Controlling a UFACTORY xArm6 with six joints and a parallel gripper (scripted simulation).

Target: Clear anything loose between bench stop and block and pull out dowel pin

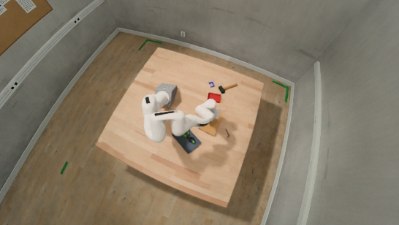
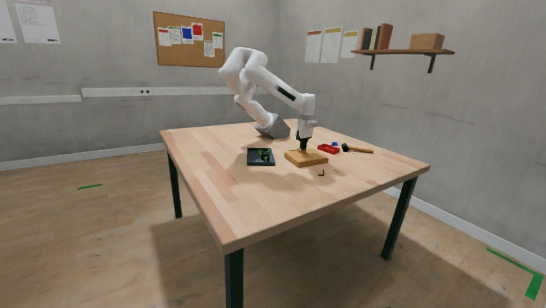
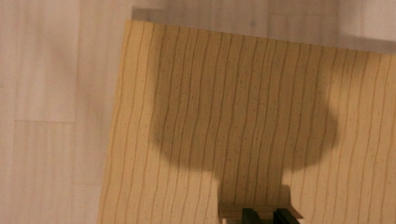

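My gripper is now 2 cm above the dowel pin. From my hand the other things lie so: hex key: 21 cm ahead, 7 cm to the right, 7 cm below; thin wooden stick: 11 cm behind, 7 cm below, 4 cm to the left; wooden block: 3 cm below.
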